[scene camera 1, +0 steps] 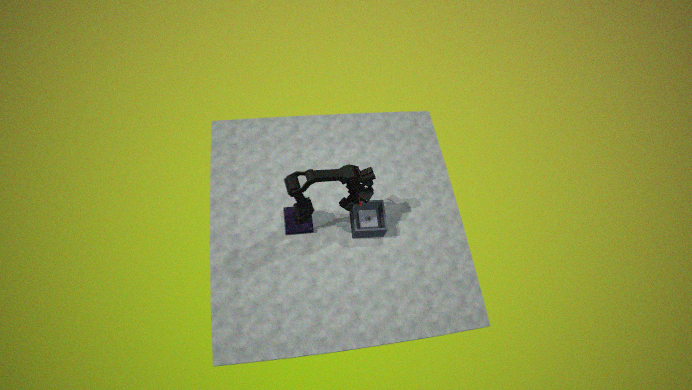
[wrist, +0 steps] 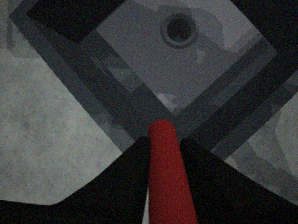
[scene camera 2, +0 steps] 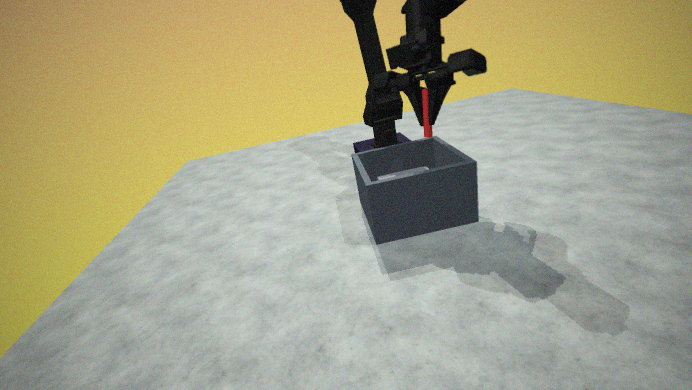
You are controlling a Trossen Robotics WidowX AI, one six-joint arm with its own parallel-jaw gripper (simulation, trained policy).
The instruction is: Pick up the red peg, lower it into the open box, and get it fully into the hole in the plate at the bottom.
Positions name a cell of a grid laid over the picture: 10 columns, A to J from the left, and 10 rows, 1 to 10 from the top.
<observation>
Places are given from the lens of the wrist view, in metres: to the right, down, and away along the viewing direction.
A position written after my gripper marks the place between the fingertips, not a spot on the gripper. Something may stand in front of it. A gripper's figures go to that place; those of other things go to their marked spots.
my gripper (wrist: F7): 0.01, 0.01, 0.10
pale plate (wrist: F4): 0.02, -0.03, 0.17
</observation>
